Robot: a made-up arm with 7 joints.
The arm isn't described. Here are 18 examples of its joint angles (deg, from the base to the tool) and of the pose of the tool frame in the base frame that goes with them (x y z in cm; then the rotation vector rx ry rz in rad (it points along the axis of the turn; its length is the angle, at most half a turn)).
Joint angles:
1: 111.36 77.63 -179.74 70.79 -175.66 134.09 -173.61
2: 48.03 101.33 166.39 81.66 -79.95 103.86 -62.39
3: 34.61 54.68 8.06 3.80 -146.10 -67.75 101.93
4: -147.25 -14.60 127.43 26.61 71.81 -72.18 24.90
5: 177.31 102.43 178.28 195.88 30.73 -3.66 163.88
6: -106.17 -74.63 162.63 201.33 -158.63 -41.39 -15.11
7: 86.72 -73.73 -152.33 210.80 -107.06 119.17 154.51
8: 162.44 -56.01 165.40 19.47 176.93 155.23 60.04
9: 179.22 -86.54 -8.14 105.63 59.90 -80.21 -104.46
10: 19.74 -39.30 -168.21 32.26 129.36 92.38 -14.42
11: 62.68 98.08 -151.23 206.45 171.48 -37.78 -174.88
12: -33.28 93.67 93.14 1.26 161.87 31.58 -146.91
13: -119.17 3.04 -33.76 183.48 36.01 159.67 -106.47
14: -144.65 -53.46 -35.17 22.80 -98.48 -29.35 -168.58
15: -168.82 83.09 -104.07 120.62 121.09 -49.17 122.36
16: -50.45 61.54 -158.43 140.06 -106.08 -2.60 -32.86
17: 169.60 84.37 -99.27 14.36 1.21 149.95 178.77
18: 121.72 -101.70 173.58 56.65 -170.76 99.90 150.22
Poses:
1: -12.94 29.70 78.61 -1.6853 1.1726 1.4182
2: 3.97 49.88 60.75 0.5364 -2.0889 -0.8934
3: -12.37 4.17 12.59 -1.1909 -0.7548 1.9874
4: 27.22 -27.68 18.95 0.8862 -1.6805 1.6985
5: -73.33 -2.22 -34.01 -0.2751 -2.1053 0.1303
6: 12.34 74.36 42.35 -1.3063 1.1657 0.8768
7: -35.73 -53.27 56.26 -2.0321 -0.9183 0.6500
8: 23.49 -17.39 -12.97 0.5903 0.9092 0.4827
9: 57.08 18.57 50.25 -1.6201 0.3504 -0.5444
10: -23.11 -32.02 -17.38 1.2547 1.1327 -1.4418
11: 28.49 72.30 -2.75 -0.4956 1.5542 1.2234
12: -20.70 28.78 18.92 -1.3464 -0.1000 0.6203
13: -1.14 -13.78 82.02 2.8080 -0.2470 -0.2286
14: -28.20 -16.44 36.52 -1.4445 -1.7816 2.0893
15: -57.08 26.66 49.76 -0.5107 0.4729 1.4841
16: 17.33 -59.97 81.26 -0.0203 0.7552 -2.9787
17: 8.18 3.38 16.46 -0.6888 -1.7074 1.4342
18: -2.72 -14.32 -49.47 2.1567 -0.5191 0.6249
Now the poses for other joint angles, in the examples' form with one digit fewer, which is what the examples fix.
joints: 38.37 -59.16 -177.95 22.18 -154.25 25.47 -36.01
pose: 6.0 0.9 -24.9 -2.609 -1.312 -0.288
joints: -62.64 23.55 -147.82 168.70 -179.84 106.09 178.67
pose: 28.1 -37.5 92.4 0.668 1.885 -0.164
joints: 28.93 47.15 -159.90 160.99 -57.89 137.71 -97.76
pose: 27.8 26.3 80.4 1.327 -1.575 -0.990
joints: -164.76 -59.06 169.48 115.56 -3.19 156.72 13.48
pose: 53.8 6.4 5.3 1.754 -0.244 -2.010
